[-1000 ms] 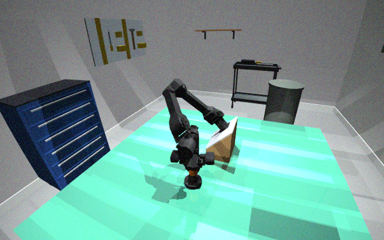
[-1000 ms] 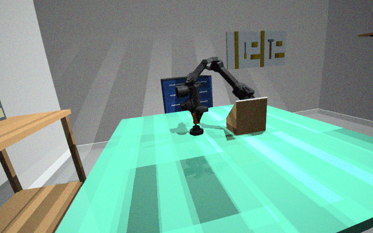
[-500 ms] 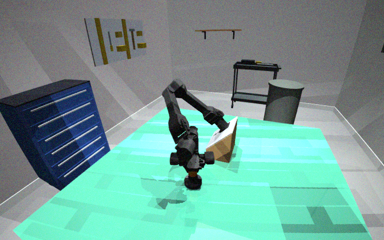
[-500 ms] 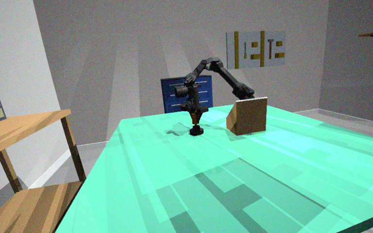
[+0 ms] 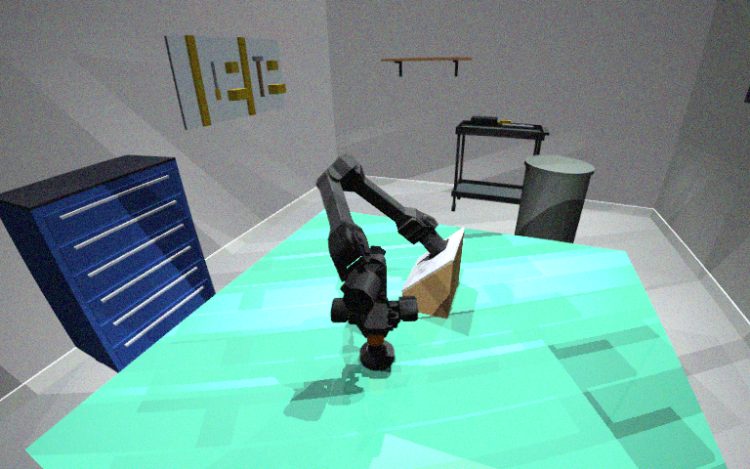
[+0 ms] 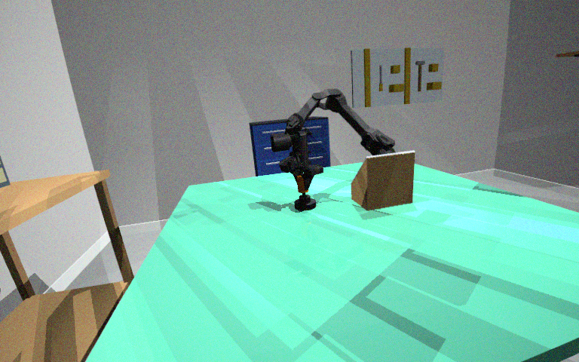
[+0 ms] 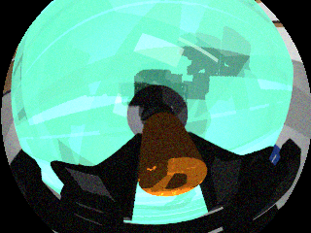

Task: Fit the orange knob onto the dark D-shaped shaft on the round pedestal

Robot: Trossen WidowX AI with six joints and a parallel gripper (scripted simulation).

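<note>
Now: gripper tip 20 mm below the orange knob. Also, from my gripper tip: dark round pedestal: 40 mm below.
</note>
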